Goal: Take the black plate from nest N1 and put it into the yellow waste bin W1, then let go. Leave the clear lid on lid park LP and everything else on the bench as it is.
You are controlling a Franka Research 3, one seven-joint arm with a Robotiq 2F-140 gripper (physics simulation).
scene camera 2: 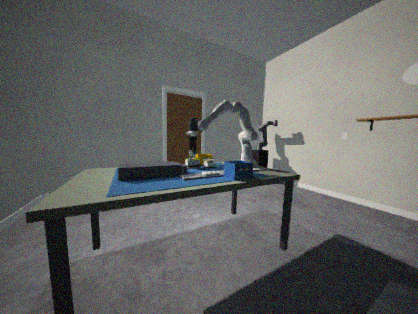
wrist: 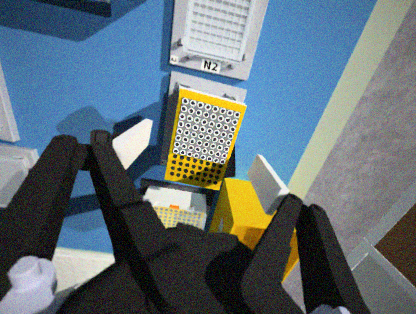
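Note:
My gripper (scene camera 2: pixel 192 151) (wrist: pixel 203 149) is open and empty, its pale pads wide apart above the yellow rack beside nest N2. The yellow waste bin (wrist: pixel 237 197) stands at the lower middle of the wrist view, partly hidden by my right finger; its inside is mostly hidden. Yellow also shows behind the gripper in the scene view, too small to tell bin from rack. The black plate and nest N1 cannot be made out in either view. A pale nest with a translucent piece (wrist: pixel 15 172) is cut off at the left edge; no label shows, so I cannot tell whether it is the lid park.
A yellow tip rack (wrist: pixel 202 135) sits between nest N2 (wrist: pixel 187 61) and a white box with a yellow grid (wrist: pixel 182 217). N2 bears a clear, gridded plate (wrist: pixel 217 27). On the blue mat (scene camera 2: pixel 150 186) stand a long black box (scene camera 2: pixel 150 171) and a blue box (scene camera 2: pixel 238 170).

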